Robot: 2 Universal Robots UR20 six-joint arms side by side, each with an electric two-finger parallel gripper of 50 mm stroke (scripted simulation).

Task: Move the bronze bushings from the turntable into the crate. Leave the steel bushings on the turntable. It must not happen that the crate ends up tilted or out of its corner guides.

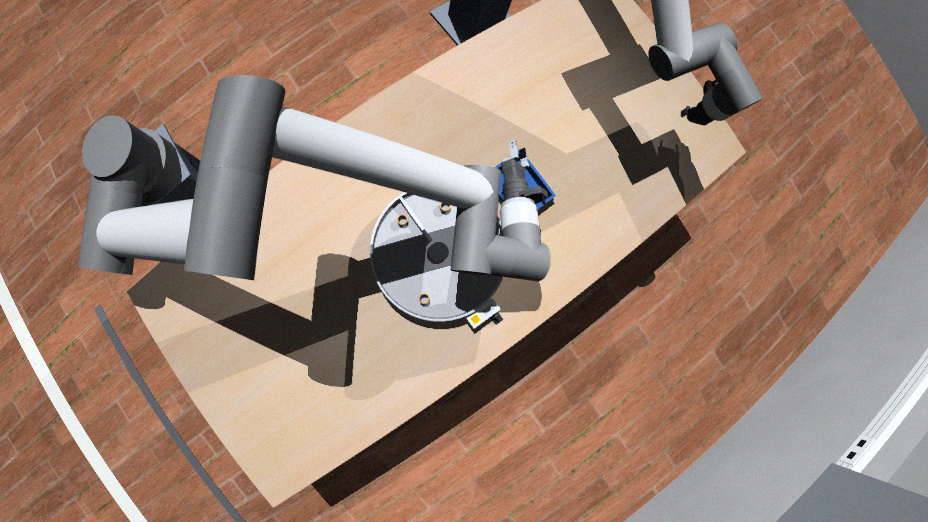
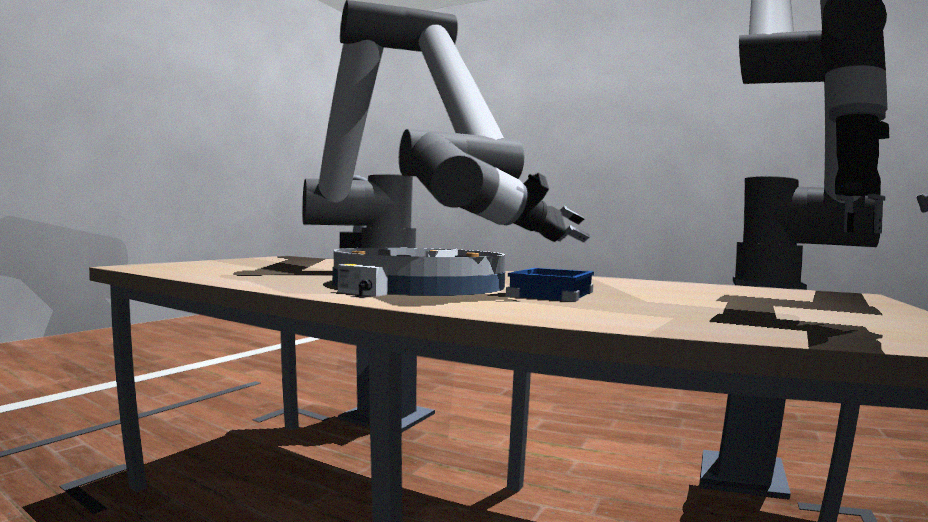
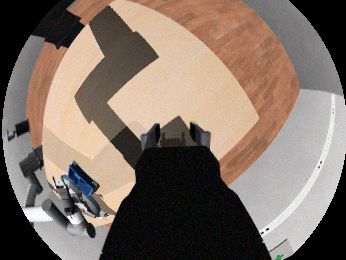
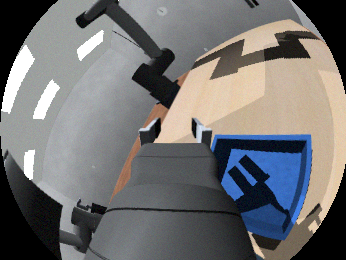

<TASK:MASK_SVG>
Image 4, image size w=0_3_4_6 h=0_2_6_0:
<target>my right gripper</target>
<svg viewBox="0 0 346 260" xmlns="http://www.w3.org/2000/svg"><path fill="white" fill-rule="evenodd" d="M138 130L141 149L137 151L137 154L132 159L130 179L122 187L124 190L118 191L114 195L108 209L102 215L96 232L94 232L93 238L90 240L84 260L257 260L252 240L250 240L249 232L246 230L240 210L238 210L234 199L229 194L226 194L224 186L218 181L220 162L217 161L216 155L210 149L213 130L206 129L197 118L192 118L192 133L198 143L152 143L160 135L161 118L153 119L145 129Z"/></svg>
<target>blue crate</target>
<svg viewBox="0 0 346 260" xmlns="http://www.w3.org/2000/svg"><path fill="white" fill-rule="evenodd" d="M214 135L210 149L212 149L213 154L216 155L218 162L220 162L220 171L218 171L220 179L218 181L225 187L226 193L236 201L248 231L253 232L253 234L266 236L266 238L285 240L291 228L293 228L295 220L298 218L303 201L305 201L307 186L309 186L311 134Z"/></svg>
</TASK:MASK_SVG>
